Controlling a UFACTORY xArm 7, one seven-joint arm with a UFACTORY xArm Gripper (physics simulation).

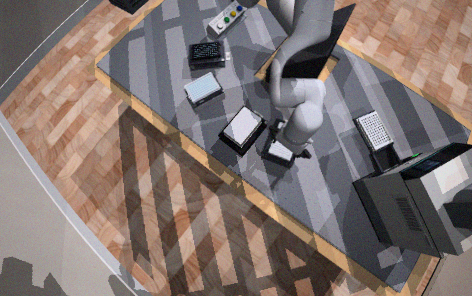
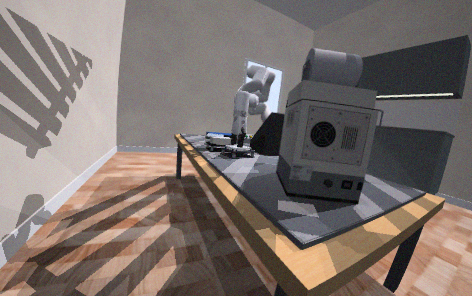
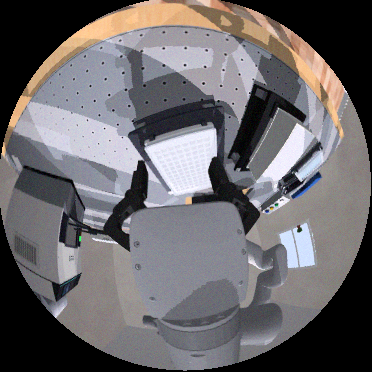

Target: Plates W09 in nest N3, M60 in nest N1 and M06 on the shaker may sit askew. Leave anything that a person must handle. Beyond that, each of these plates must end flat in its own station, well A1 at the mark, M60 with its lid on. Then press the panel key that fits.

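My gripper (image 1: 290, 142) (image 2: 239, 139) (image 3: 178, 164) is open, its fingers on either side of a white well plate (image 1: 281, 150) (image 3: 184, 155) on a black holder (image 3: 137, 127). I cannot tell if that plate lies flat. Beside it, a plate with a plain white top (image 1: 243, 126) (image 3: 286, 145) is on another black base (image 1: 241, 149) (image 3: 246, 131). A pale blue plate (image 1: 203, 87) (image 3: 310, 165) and a black plate (image 1: 206, 50) are farther along the table. A white plate (image 1: 375, 131) is at the machine. The key panel (image 1: 227, 20) (image 3: 276, 205) has coloured keys. Plate names and A1 marks are unreadable.
The large grey machine (image 1: 400, 210) (image 2: 325, 145) (image 3: 45, 225) stands at one end of the table. A dark slanted panel (image 1: 340, 32) (image 2: 269, 135) is beside the arm's base. The table's wooden edge (image 1: 235, 185) (image 2: 240, 215) (image 3: 150, 19) runs along the long side.
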